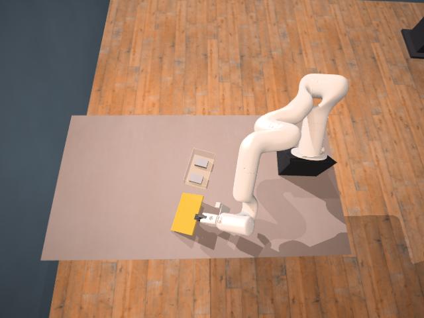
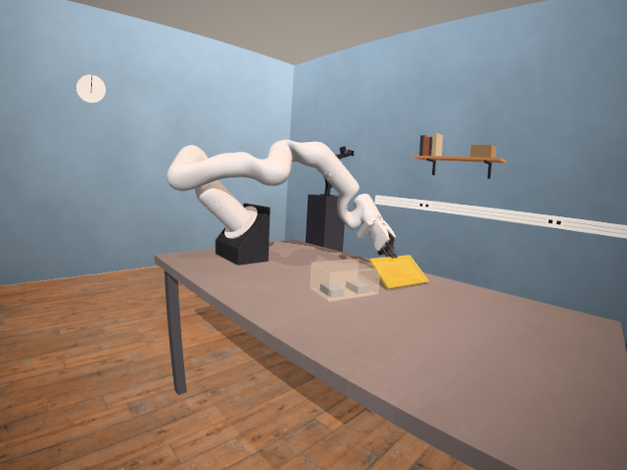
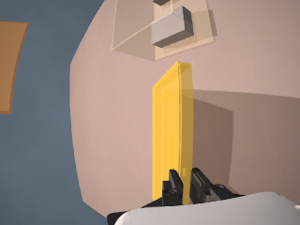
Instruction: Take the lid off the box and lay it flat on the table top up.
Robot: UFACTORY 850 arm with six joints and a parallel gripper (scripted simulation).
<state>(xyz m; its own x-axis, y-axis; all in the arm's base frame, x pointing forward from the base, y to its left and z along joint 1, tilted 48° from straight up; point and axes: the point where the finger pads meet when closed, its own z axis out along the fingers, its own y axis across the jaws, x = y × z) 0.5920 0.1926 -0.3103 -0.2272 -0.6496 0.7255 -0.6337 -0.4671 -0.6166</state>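
Right now the yellow lid is 70 mm ahead of my hand, 30 mm to the right of it and 50 mm below it. Also, from my hand: clear box 10 mm ahead, 280 mm to the right, 50 mm below.
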